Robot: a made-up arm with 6 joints.
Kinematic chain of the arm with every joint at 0, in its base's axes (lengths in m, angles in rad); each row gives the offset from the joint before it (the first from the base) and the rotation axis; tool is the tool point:
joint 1: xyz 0 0 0.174 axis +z
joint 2: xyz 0 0 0 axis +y
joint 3: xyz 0 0 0.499 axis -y
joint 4: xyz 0 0 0 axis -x
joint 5: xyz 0.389 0 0 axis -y
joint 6: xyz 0 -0.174 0 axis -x
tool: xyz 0 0 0
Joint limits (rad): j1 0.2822..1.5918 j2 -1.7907..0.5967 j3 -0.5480..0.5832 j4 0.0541..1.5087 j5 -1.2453..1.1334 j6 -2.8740..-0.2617
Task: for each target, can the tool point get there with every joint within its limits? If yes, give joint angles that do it. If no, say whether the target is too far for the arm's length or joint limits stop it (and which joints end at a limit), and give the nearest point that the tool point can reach.
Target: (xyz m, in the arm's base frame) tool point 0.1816 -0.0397 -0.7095
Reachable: no: joint limits stop it (at a limit: joint 1, joint 2, joint 3, joint 4) | nearest point 0.4803 -0.0416 0.2364 | short by 0.992 m
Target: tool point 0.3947 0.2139 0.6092
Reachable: yes | joints 0.8475 0.0588 -0.3041 0.4804 -0.0792 -1.3846
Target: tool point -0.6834 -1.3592 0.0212
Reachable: no: too far | nearest point -0.3987 -0.7930 0.2103 | short by 0.661 m
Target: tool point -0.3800 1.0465 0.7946
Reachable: no: too far | nearest point -0.0037 0.6919 0.6973 | short by 0.526 m
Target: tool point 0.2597 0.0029 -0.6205
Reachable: no: joint limits stop it (at a limit: joint 2, joint 3, joint 4) | nearest point 0.4821 0.0054 0.2364 | short by 0.885 m
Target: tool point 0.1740 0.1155 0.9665
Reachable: yes | joints 1.2745 -0.2128 0.3577 0.7032 0.9351 -1.2763
